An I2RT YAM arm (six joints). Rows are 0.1 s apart.
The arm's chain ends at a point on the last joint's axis. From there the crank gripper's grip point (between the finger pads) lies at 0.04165 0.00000 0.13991 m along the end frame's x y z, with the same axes.
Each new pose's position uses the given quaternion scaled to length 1; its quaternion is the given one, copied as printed.
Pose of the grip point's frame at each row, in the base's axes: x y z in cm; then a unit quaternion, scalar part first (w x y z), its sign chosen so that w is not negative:
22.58, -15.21, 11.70, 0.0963, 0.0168, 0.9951, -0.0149
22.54, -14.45, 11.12, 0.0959, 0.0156, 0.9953, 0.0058
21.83, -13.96, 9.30, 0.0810, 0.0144, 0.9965, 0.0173
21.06, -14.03, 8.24, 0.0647, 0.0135, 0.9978, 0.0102
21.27, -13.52, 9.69, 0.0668, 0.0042, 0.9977, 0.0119
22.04, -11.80, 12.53, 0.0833, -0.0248, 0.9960, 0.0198
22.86, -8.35, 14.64, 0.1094, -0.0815, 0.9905, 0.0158
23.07, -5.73, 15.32, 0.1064, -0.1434, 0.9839, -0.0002
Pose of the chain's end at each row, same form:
23.99, -14.88, 26.23, 0.0963, 0.0168, 0.9951, -0.0149
23.95, -14.70, 25.65, 0.0959, 0.0156, 0.9953, 0.0058
23.67, -14.54, 23.77, 0.0810, 0.0144, 0.9965, 0.0173
23.38, -14.41, 22.65, 0.0647, 0.0135, 0.9978, 0.0102
23.53, -13.89, 24.11, 0.0668, 0.0042, 0.9977, 0.0119
23.83, -12.22, 27.01, 0.0833, -0.0248, 0.9960, 0.0198
23.87, -8.38, 29.20, 0.1094, -0.0815, 0.9905, 0.0158
24.04, -4.98, 29.87, 0.1064, -0.1434, 0.9839, -0.0002

